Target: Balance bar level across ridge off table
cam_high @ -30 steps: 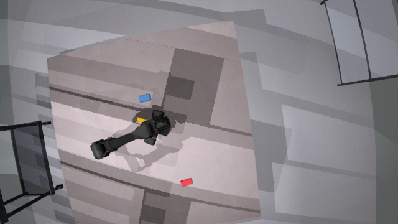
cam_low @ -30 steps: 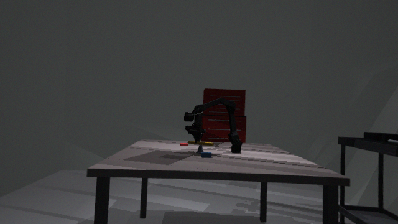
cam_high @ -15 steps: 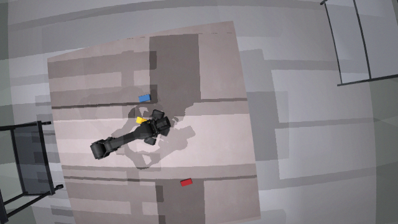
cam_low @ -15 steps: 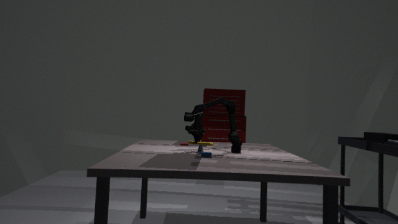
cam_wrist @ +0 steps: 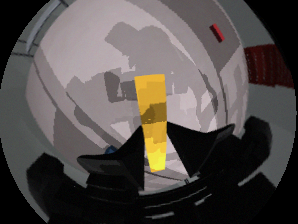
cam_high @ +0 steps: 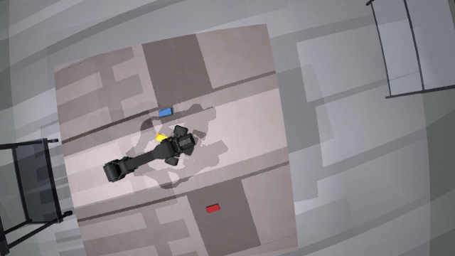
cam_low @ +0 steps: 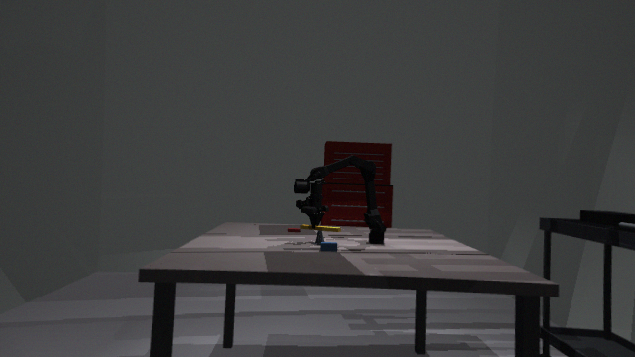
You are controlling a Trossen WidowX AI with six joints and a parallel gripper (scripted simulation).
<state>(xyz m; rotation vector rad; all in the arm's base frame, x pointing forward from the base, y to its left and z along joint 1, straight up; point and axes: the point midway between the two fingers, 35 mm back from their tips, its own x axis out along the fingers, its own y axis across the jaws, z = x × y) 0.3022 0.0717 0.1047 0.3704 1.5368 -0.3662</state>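
My gripper tip is now 30 mm past the yellow bar and 10 mm to the right of it. Also, from my gripper tip: red block (370 mm to the right, 110 mm ahead, 60 mm below); blue block (170 mm to the left, 60 mm behind, 50 mm below).
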